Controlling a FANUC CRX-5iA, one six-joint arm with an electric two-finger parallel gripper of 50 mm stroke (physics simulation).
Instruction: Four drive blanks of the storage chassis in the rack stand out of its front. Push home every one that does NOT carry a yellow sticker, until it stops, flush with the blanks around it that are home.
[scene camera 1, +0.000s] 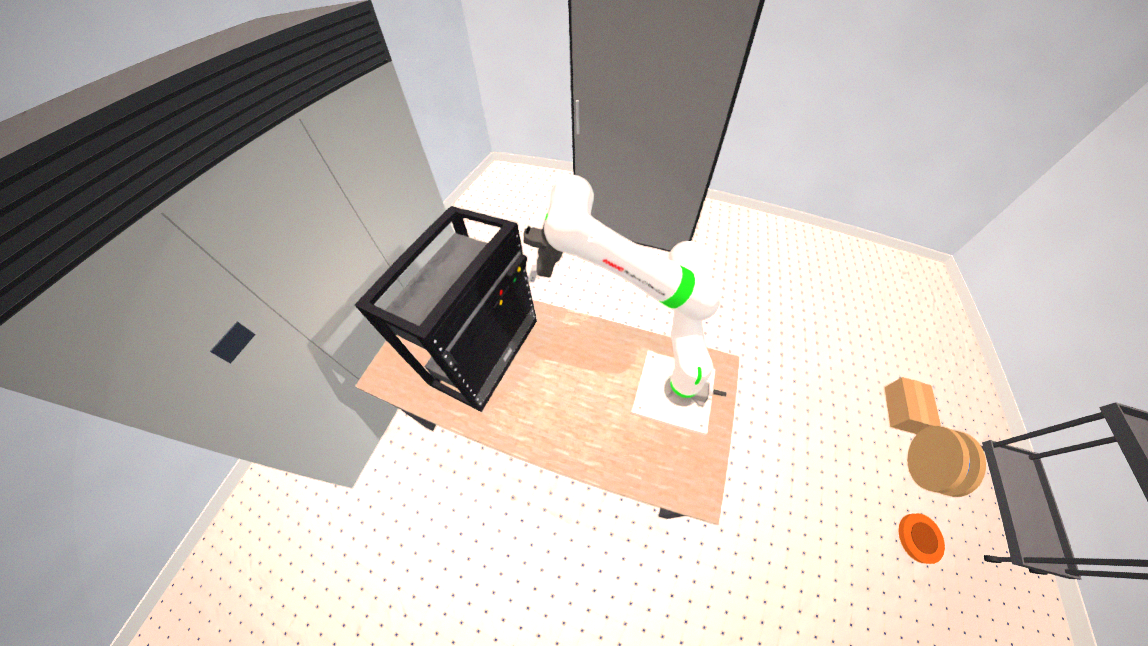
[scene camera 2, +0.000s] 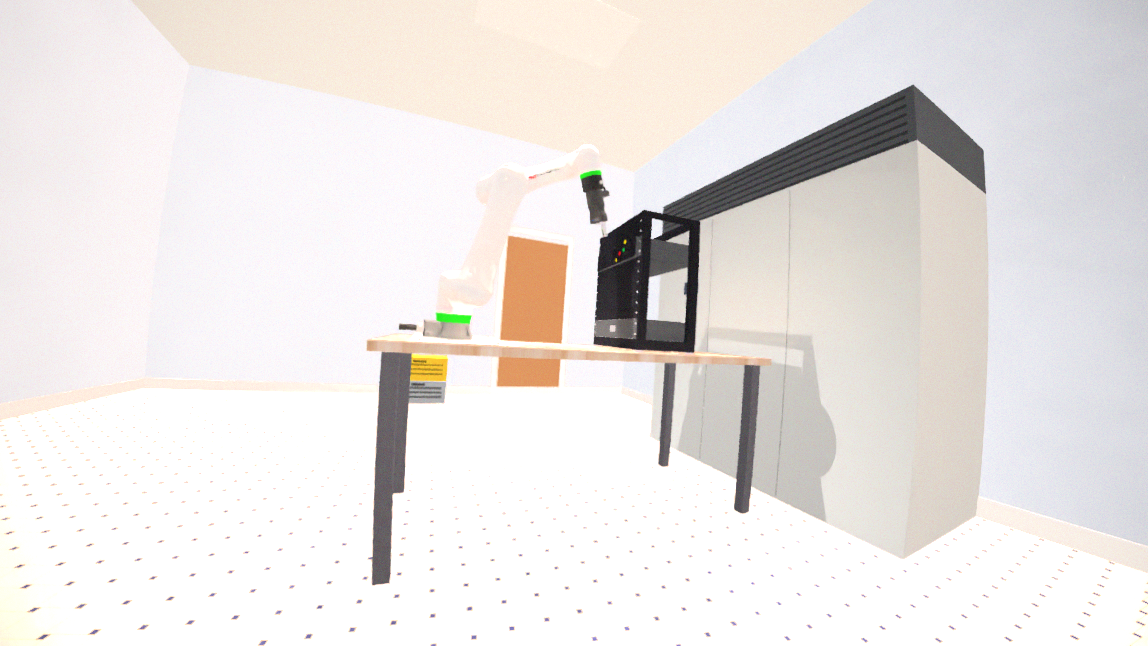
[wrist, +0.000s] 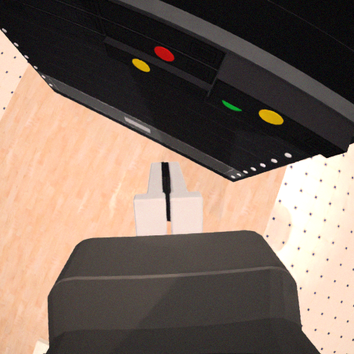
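Seen in the pictures: gripper, fingertip midpoint: (scene camera 1: 531, 280) (scene camera 2: 605, 236); arm's base, origin of the base link: (scene camera 1: 681, 390) (scene camera 2: 451, 337).
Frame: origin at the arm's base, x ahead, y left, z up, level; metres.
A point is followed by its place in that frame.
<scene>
In the wrist view, the dark chassis front carries a red-stickered blank (wrist: 164, 53), a yellow-stickered blank (wrist: 141, 65) below it, and at the right a yellow-stickered blank (wrist: 271, 117) beside a green-stickered blank (wrist: 231, 105). The green sticker's upper part is hidden behind an edge. Ledges show under the red one and around the right yellow one; how far each blank stands out I cannot tell. My gripper (scene camera 1: 533, 277) @(y -0.027, x 0.619, z 0.493 m) (scene camera 2: 605, 234) @(y -0.027, x 0.619, z 0.493 m) (wrist: 165, 179) is shut and empty, its tips pointing down in front of the rack (scene camera 1: 473, 277) @(y 0.080, x 0.753, z 0.590 m) (scene camera 2: 646, 281) @(y -0.186, x 0.742, z 0.287 m), apart from the stickered blanks in the wrist view.
The rack stands on the wooden table (scene camera 1: 578, 401) @(y 0.153, x 0.413, z -0.012 m) (scene camera 2: 561, 350) @(y -0.279, x 0.328, z -0.014 m). A grey unit with a white label (wrist: 137, 124) sits low in the rack. A tall grey cabinet (scene camera 1: 321, 265) (scene camera 2: 850, 321) stands behind the rack. Boxes (scene camera 1: 911, 404) and a cart (scene camera 1: 1031, 506) stand far off on the floor.
</scene>
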